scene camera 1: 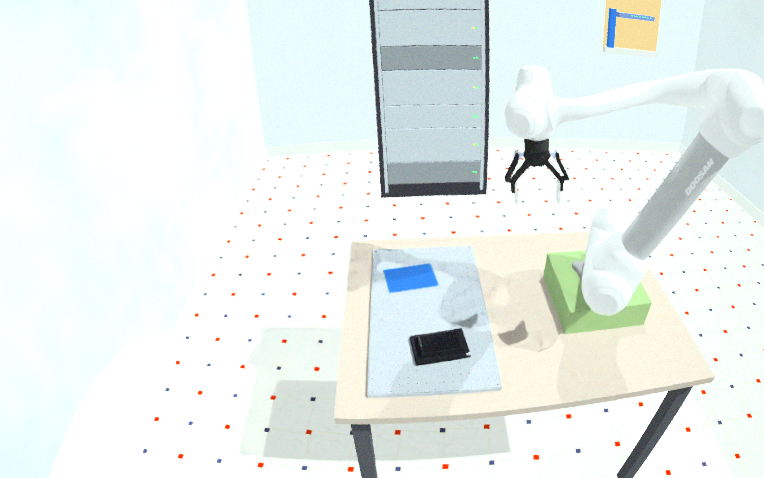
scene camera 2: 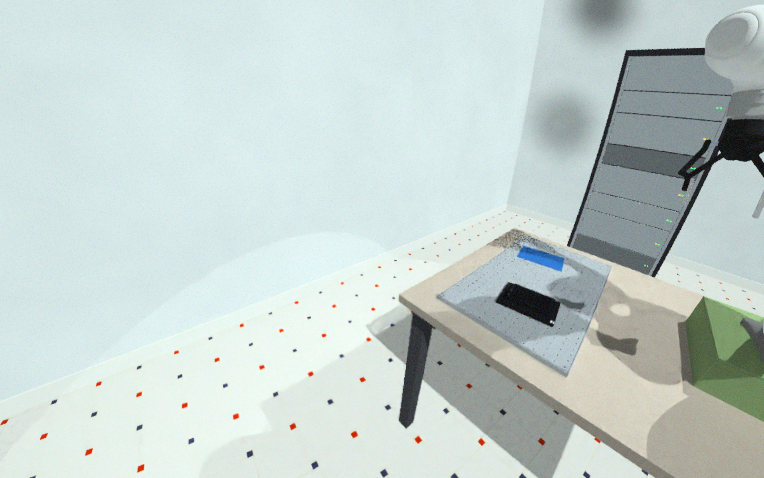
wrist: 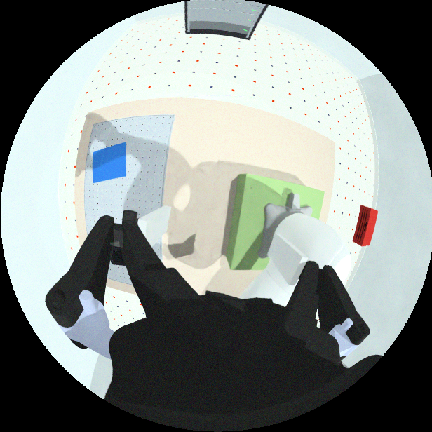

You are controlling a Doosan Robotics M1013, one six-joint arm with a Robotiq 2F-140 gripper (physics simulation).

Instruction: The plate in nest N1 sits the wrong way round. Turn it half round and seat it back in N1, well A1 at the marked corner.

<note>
The pictures show: my gripper, a black plate and a blue rectangle.
</note>
